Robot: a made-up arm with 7 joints.
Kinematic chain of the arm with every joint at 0, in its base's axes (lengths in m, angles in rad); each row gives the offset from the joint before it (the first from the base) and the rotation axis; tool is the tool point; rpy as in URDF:
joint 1: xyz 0 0 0.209 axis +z
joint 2: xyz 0 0 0 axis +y
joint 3: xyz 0 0 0.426 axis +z
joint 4: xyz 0.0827 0 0 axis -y
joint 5: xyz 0.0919 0 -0.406 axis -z
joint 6: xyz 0 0 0 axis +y
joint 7: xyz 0.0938 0 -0.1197 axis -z
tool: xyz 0 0 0 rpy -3.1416 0 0
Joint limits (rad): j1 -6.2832..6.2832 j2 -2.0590..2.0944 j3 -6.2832..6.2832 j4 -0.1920..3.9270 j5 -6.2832..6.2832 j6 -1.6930..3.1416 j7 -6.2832..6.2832
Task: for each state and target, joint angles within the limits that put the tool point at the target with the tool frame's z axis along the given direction. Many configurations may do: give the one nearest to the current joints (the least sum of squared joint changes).
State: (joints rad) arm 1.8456 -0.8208 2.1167 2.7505 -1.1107 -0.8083 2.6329
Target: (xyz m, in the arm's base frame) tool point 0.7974 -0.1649 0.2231 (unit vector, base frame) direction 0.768 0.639 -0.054
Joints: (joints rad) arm 2.7286 -1.5611 2.3372 3.1897 -0.8502 -1.0762 2.6329
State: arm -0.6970 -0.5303 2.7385 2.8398 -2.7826 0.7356 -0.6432
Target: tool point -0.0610 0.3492 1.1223 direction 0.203 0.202 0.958
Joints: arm -0.8324 0.0331 2.5978 2.4494 -2.6986 0.5440 -0.6432
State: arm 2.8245 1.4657 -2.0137 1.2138 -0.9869 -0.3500 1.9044
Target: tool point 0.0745 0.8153 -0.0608 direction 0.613 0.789 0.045
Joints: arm 2.2765 2.0781 -1.7867 1.6723 -0.9379 -0.0930 1.9044
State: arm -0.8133 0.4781 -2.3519 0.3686 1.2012 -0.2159 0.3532
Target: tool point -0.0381 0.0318 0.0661 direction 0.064 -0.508 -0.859
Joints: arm -0.8903 -0.1627 -2.4824 -0.1842 1.8334 0.4170 0.3532
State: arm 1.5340 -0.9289 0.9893 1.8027 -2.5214 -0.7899 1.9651
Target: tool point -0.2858 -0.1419 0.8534 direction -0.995 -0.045 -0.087
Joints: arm 2.0326 -0.5905 0.4599 1.8292 -2.1552 -0.9725 1.9651
